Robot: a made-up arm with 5 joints.
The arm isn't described. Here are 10 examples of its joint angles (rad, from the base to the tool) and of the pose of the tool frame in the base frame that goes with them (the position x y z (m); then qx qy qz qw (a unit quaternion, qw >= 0)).
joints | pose
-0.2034 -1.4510 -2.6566 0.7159 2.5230 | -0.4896 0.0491 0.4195 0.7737 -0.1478 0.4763 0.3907
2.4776 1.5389 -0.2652 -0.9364 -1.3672 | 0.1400 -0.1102 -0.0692 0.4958 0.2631 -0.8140 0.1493
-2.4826 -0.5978 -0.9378 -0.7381 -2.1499 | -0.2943 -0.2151 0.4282 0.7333 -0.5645 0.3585 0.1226
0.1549 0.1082 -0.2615 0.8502 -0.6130 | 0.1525 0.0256 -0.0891 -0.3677 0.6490 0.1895 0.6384
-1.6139 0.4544 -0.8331 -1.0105 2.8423 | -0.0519 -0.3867 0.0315 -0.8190 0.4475 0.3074 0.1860
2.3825 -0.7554 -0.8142 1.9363 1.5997 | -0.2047 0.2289 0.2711 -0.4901 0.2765 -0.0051 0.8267
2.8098 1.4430 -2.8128 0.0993 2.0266 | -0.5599 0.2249 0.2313 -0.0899 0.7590 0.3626 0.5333
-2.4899 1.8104 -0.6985 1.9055 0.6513 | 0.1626 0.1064 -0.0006 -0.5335 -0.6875 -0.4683 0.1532
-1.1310 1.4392 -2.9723 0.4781 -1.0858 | 0.2667 -0.5436 0.2330 -0.4799 0.1471 -0.4864 0.7152
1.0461 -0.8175 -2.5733 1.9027 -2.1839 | -0.0416 -0.1454 0.6105 -0.5222 -0.7136 0.3051 0.3536
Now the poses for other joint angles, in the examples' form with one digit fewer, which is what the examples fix.
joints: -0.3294 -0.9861 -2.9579 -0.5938 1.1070
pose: -0.445 0.134 0.412 0.288 -0.834 0.455 0.118
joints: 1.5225 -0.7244 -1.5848 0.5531 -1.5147
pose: 0.025 0.219 0.611 -0.143 -0.737 0.353 0.559
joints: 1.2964 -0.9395 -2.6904 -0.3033 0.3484
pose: -0.107 -0.395 0.569 0.851 -0.487 0.145 0.132
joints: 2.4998 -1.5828 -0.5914 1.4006 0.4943
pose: -0.180 0.126 0.439 -0.179 0.153 0.698 0.676
